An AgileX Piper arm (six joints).
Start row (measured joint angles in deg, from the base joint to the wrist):
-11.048 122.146 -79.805 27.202 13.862 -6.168
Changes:
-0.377 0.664 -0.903 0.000 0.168 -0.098
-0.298 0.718 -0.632 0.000 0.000 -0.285
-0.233 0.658 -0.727 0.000 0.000 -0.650
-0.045 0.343 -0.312 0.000 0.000 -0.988
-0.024 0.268 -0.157 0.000 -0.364 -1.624
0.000 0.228 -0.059 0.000 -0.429 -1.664
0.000 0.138 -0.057 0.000 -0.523 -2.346
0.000 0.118 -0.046 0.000 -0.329 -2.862
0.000 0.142 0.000 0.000 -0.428 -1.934
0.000 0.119 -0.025 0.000 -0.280 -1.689
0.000 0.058 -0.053 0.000 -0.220 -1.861
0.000 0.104 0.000 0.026 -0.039 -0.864
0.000 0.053 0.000 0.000 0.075 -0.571
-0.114 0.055 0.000 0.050 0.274 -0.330
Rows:
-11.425 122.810 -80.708 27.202 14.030 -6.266
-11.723 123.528 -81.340 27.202 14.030 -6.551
-11.956 124.186 -82.067 27.202 14.030 -7.201
-12.001 124.529 -82.379 27.202 14.030 -8.189
-12.025 124.797 -82.536 27.202 13.666 -9.813
-12.025 125.025 -82.595 27.202 13.237 -11.477
-12.025 125.163 -82.652 27.202 12.714 -13.823
-12.025 125.281 -82.698 27.202 12.385 -16.685
-12.025 125.423 -82.698 27.202 11.957 -18.619
-12.025 125.542 -82.723 27.202 11.677 -20.308
-12.025 125.600 -82.776 27.202 11.457 -22.169
-12.025 125.704 -82.776 27.228 11.418 -23.033
-12.025 125.757 -82.776 27.228 11.493 -23.604
-12.139 125.812 -82.776 27.278 11.767 -23.934

